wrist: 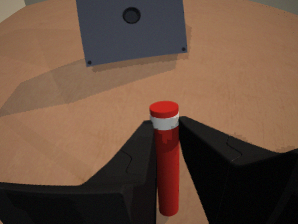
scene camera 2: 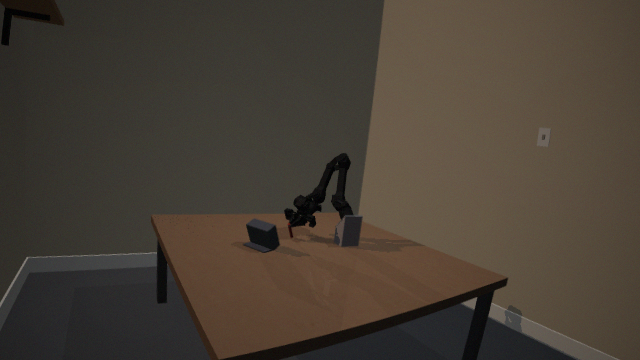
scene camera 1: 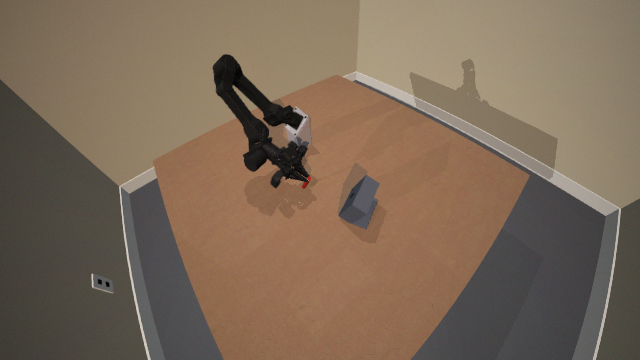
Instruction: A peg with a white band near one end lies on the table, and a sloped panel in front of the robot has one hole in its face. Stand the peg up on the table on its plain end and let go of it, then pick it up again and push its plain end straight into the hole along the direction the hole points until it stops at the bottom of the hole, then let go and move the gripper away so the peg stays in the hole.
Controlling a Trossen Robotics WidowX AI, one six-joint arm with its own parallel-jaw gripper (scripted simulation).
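There's a grey sloped panel [scene camera 1: 364, 192] that I can see, and a red peg [wrist: 164, 114] as well. The red peg is carried by my gripper [scene camera 1: 308, 179], and you'd also find my gripper [wrist: 164, 126] in the wrist view.
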